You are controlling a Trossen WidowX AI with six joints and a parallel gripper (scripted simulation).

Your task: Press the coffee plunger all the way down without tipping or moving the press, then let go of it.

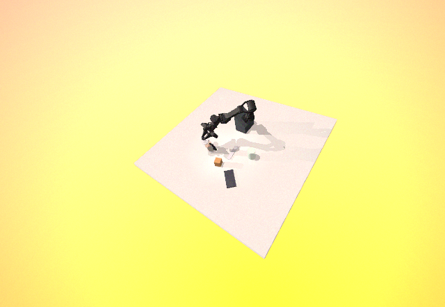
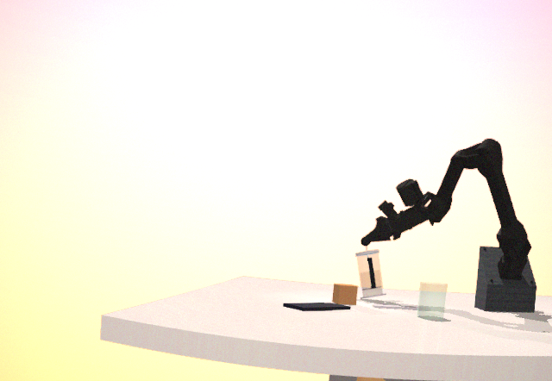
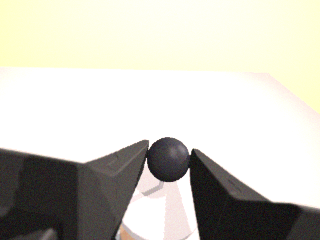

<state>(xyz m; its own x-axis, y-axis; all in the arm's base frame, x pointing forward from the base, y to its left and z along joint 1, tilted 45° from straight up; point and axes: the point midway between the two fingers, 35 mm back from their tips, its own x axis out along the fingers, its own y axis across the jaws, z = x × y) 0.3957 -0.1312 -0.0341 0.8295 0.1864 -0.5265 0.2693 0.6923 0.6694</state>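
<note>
The coffee press lies 8 cm below my gripper tip, 3 cm to the left of it and 3 cm behind it. Also, from my gripper tip: flat dark slab: 32 cm to the left, 17 cm below, 10 cm ahead; then pale green translucent cup: 35 cm to the left, 16 cm behind, 13 cm below.
</note>
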